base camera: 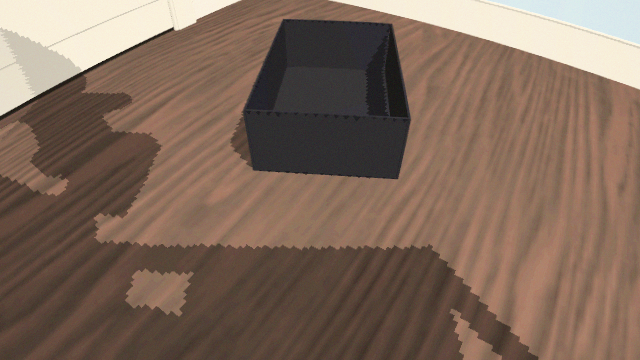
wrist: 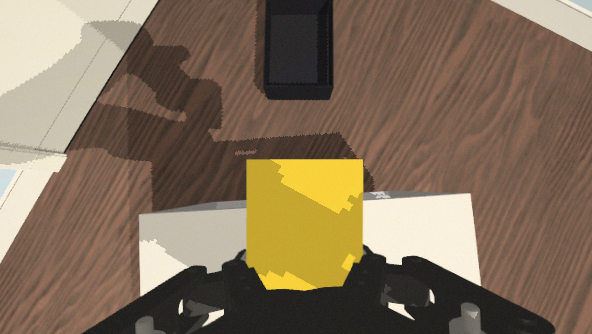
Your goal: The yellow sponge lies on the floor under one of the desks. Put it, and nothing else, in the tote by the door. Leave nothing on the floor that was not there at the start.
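Observation:
The yellow sponge is held between the fingers of my gripper, which is shut on it, in the wrist view. The sponge hangs above the white top of the robot's base, and its far end reaches past the base's front edge. The dark tote stands upright on the floor, ahead of the base, and its open top shows a bare inside. The sponge and the tote are well apart. The gripper does not show in the base camera view.
The white robot base lies below the gripper. A cream door or panel stands at the left, beyond the wooden floor. A pale skirting runs along the wall at the far right. Shadows fall on the floor before the tote.

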